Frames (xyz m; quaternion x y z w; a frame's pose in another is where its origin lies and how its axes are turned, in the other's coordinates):
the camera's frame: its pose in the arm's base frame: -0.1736 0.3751 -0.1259 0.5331 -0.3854 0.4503 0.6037
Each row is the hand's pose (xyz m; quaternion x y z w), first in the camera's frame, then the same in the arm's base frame.
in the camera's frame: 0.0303 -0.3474 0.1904 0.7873 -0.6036 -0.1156 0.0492
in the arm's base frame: 0.1699 0.1814 -0.1747 -0.8179 -0.0328 0.0660 0.5706
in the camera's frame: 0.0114 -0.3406 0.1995 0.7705 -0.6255 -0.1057 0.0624
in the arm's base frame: 0.1579 0.1701 -0.1893 -0.8208 -0.0016 0.0722 0.5666
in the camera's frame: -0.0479 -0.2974 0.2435 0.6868 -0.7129 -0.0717 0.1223
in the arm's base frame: 0.0997 0.1197 -0.2266 -0.8285 0.1300 0.1036 0.5348
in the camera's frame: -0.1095 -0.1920 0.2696 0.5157 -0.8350 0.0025 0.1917
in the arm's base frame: -0.0189 0.0884 -0.2501 -0.7886 0.3471 0.1586 0.4822
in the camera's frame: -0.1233 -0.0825 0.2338 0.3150 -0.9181 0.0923 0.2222
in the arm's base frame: -0.1281 0.1249 -0.2355 -0.6865 0.5473 0.2123 0.4292
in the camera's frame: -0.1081 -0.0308 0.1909 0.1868 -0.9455 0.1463 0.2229
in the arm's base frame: -0.1735 0.1708 -0.2116 -0.6010 0.6506 0.2434 0.3953
